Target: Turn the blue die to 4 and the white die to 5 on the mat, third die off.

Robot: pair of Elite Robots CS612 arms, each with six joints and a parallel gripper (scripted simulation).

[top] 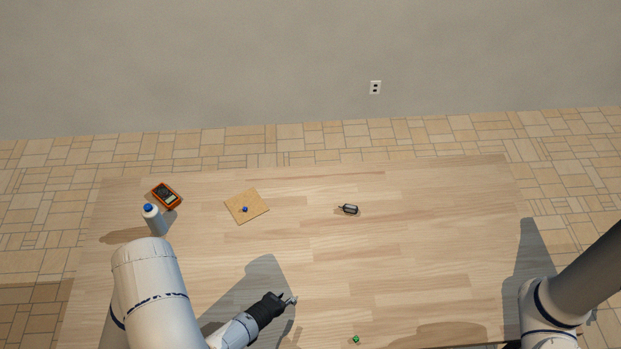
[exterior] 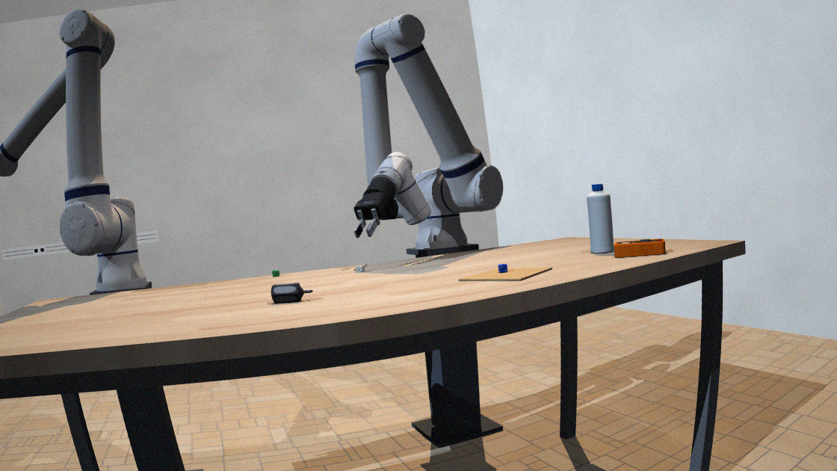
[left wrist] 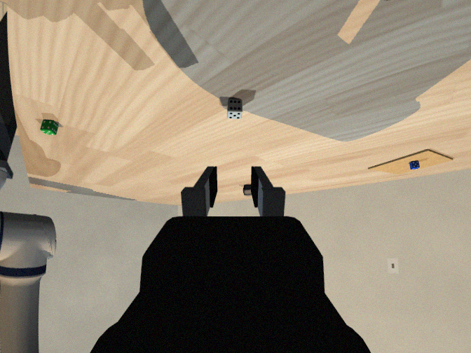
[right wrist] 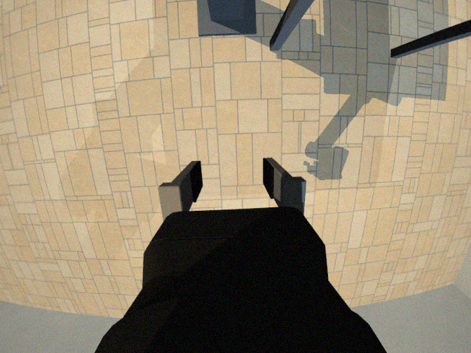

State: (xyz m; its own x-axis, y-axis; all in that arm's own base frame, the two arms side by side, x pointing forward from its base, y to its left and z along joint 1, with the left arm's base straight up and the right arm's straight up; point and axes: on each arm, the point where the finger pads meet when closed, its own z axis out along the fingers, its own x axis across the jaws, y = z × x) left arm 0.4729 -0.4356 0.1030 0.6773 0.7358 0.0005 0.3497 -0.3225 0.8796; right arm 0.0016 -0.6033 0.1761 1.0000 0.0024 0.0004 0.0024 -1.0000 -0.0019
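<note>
Right now my left hand is 100 mm above the white die, 40 mm to the left of it and 30 mm short of it. From my left hand the other things lie so: green die (220 mm to the right, 150 mm behind, 100 mm below); then tan mat (480 mm ahead, 100 mm below, 80 mm to the left); then blue die (450 mm ahead, 90 mm to the left, 90 mm below).
</note>
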